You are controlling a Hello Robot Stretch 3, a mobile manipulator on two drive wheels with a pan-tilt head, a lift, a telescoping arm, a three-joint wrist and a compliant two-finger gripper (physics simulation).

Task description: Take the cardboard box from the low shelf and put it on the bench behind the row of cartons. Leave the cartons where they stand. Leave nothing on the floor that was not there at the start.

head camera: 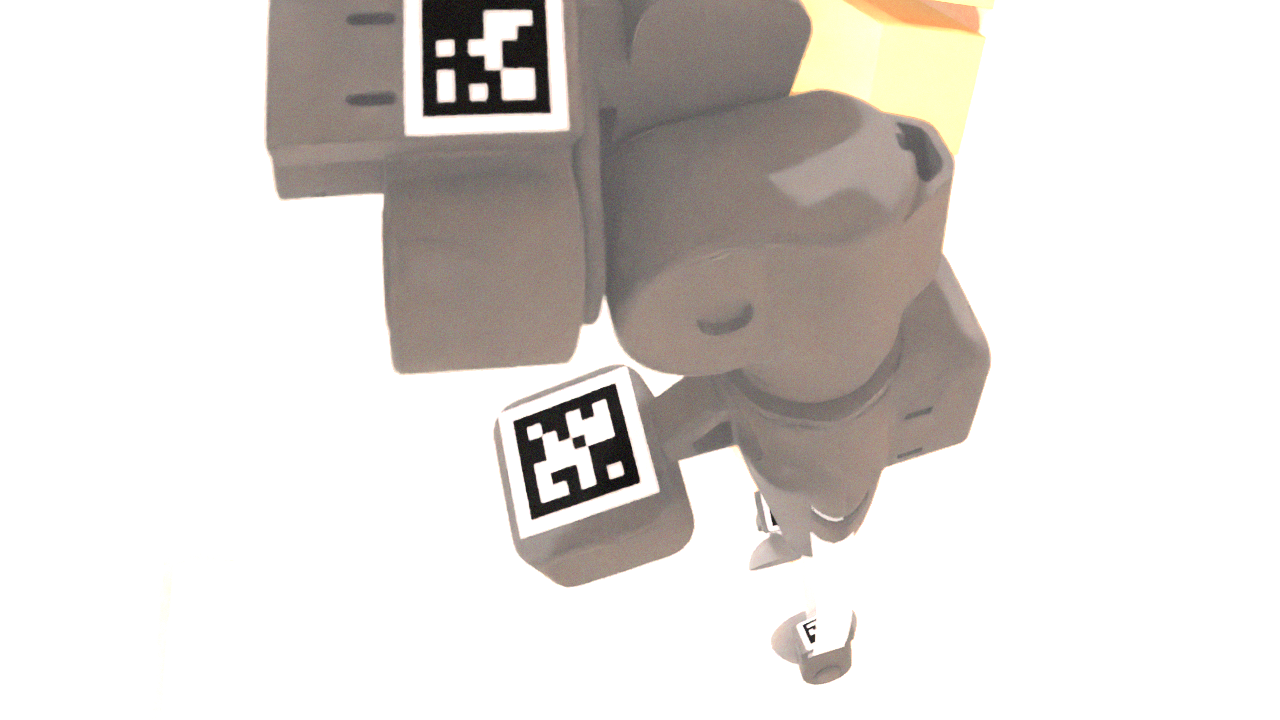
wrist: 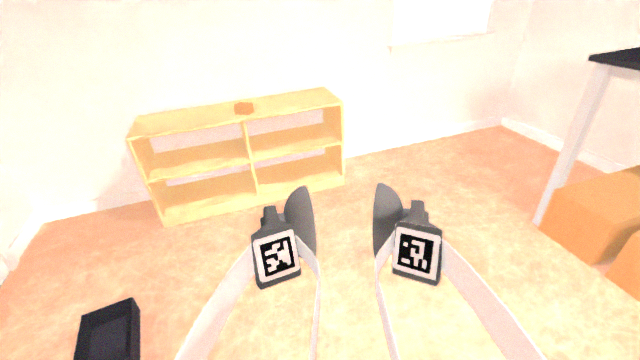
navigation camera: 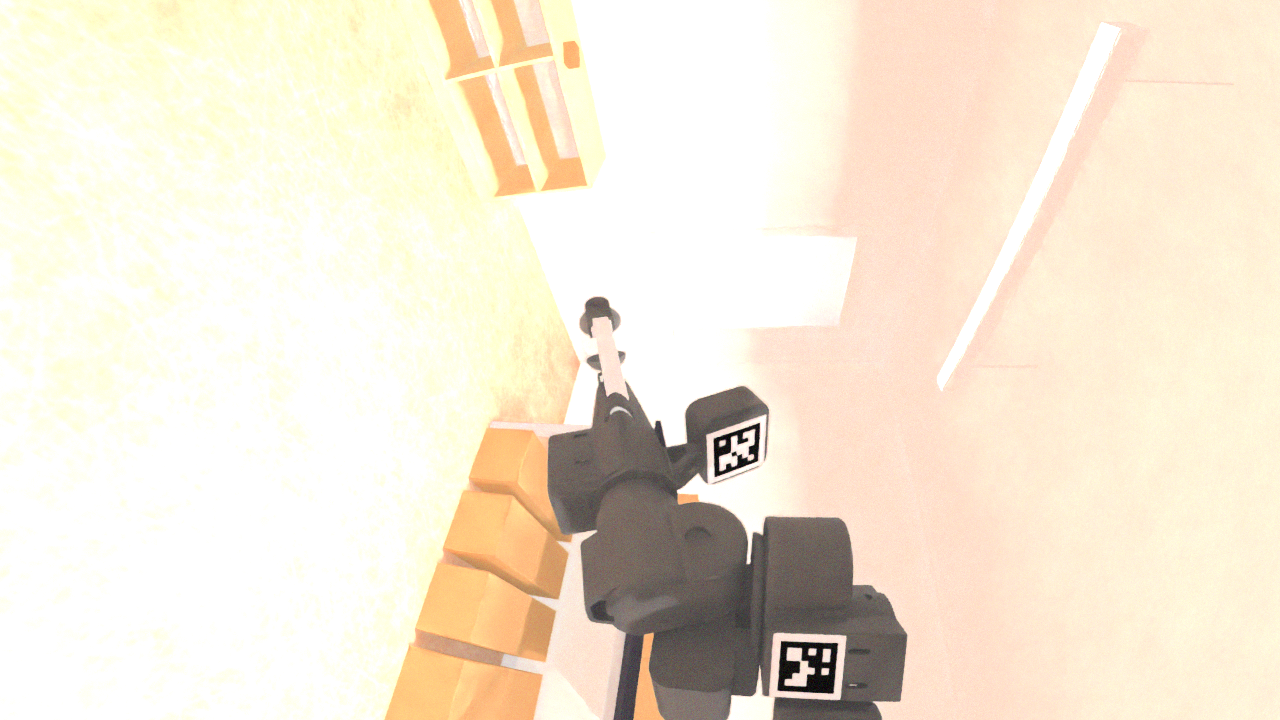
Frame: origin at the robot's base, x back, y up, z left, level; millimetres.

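Seen in the pictures: gripper, fingertip midpoint: (head camera: 801, 606) (wrist: 342, 209) (navigation camera: 601, 331).
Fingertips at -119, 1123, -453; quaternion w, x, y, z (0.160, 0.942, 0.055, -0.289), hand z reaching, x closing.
Note:
Pixels of each thing's top centre, then the offset from my fingertips to it, as dx, dy, dz. Level surfaces: height alone.
- small orange-brown block, middle of its top: (navigation camera: 577, 54) (wrist: 243, 104) -1334, -463, -1024
- low wooden shelf, its level: dy -513
- bench, its level: dy -209
- black open container, middle of its top: (wrist: 104, 334) -1089, -1023, +93
The cardboard box looks like a small orange-brown block (navigation camera: 571, 54) (wrist: 244, 108) on the top board of the low wooden shelf (navigation camera: 586, 116) (wrist: 185, 119), which stands against the wall. My gripper (head camera: 782, 593) (navigation camera: 604, 338) (wrist: 342, 209) is open, with no object between its fingertips. It is in front of the shelf and well apart from the box. The bench (navigation camera: 631, 671) (wrist: 622, 59) shows in part, with a dark top and a pale leg. An orange carton edge (navigation camera: 651, 680) shows at the bench top beside my arm; my arm hides most of that row.
Large orange cartons (navigation camera: 505, 532) (wrist: 600, 210) stand on the floor under the bench. A black open container (wrist: 107, 332) lies on the floor at the lower left of the wrist view. An orange carton (head camera: 921, 80) shows behind my wrist in the overexposed head view.

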